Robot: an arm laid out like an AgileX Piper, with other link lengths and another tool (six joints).
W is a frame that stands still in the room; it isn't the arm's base.
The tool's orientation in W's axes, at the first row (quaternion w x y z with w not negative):
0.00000, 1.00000, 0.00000, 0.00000
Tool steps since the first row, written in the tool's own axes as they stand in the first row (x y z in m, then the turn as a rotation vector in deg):
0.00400, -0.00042, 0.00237, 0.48, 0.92, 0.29
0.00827, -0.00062, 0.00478, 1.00, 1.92, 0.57
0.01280, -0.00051, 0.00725, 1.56, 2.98, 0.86
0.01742, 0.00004, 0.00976, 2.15, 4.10, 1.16
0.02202, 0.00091, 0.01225, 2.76, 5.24, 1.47
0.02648, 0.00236, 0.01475, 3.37, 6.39, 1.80
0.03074, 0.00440, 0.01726, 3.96, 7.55, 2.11
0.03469, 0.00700, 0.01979, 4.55, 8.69, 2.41
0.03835, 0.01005, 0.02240, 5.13, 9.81, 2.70
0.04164, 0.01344, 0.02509, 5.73, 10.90, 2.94
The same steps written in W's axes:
0.00400, 0.00042, -0.00237, 0.48, -0.92, -0.29
0.00827, 0.00062, -0.00478, 1.00, -1.92, -0.57
0.01280, 0.00051, -0.00725, 1.56, -2.98, -0.86
0.01742, -0.00004, -0.00976, 2.15, -4.10, -1.16
0.02202, -0.00091, -0.01225, 2.76, -5.24, -1.47
0.02648, -0.00236, -0.01475, 3.37, -6.39, -1.80
0.03074, -0.00440, -0.01726, 3.96, -7.55, -2.11
0.03469, -0.00700, -0.01979, 4.55, -8.69, -2.41
0.03835, -0.01005, -0.02240, 5.13, -9.81, -2.70
0.04164, -0.01344, -0.02509, 5.73, -10.90, -2.94

